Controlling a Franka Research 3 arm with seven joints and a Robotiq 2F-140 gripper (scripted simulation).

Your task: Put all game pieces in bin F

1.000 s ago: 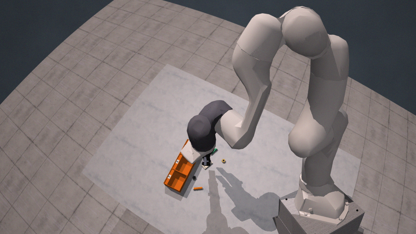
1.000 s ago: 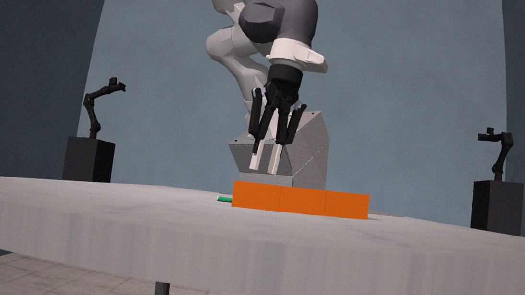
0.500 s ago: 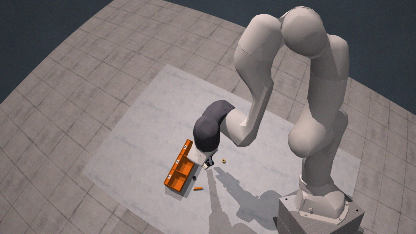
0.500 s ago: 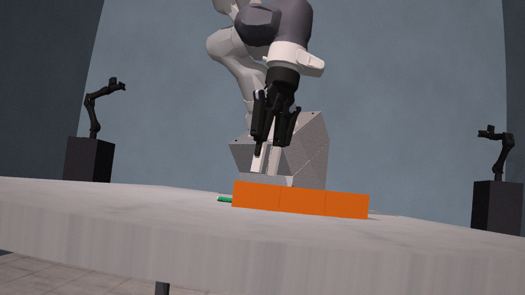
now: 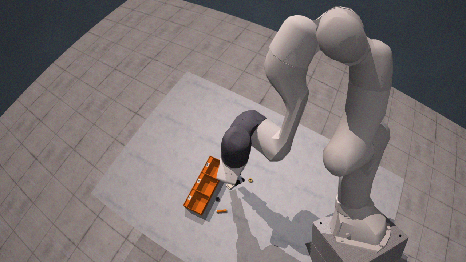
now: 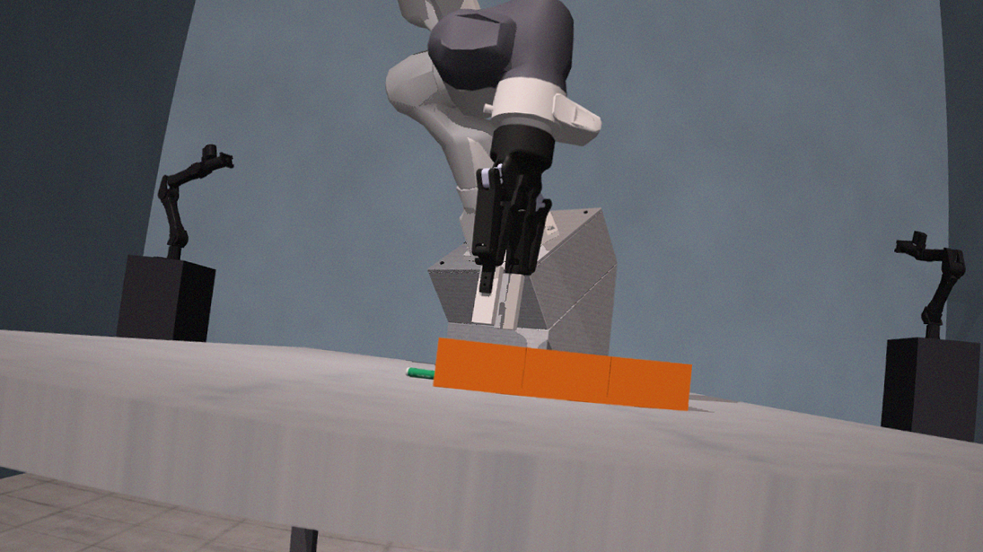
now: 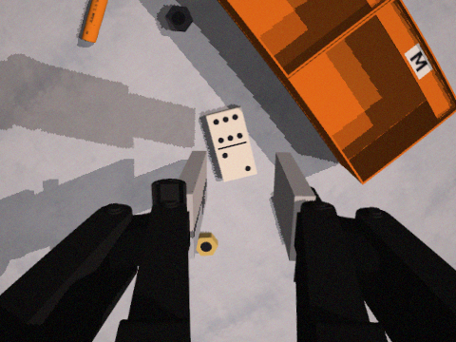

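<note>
Right now the white domino is 10 cm below my hand. The rest, counted from my hand: green cylinder: 1 cm ahead, 7 cm to the right, 10 cm below; then yellow nut: 6 cm behind, 6 cm to the right, 10 cm below; then black nut: 1 cm ahead, 9 cm to the left, 10 cm below.
</note>
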